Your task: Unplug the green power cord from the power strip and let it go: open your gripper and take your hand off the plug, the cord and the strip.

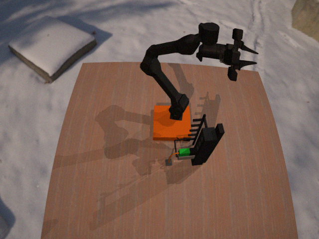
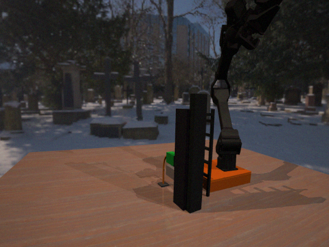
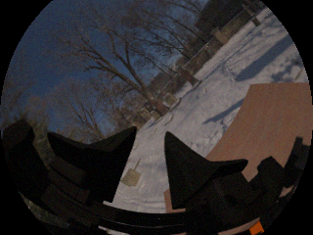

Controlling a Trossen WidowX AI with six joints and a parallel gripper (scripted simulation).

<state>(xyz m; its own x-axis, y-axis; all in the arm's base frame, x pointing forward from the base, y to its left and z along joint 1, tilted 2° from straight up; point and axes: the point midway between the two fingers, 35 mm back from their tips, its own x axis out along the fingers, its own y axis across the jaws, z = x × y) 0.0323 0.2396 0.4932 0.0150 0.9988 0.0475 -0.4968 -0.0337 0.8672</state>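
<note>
Right now my gripper tip is 190 mm short of the green plug, 180 mm to the left of it and 420 mm above it. From my gripper tip the other things lie so: black pillar (170 mm ahead, 80 mm to the right, 390 mm below); grey end piece (220 mm ahead, 250 mm to the right, 550 mm below).
</note>
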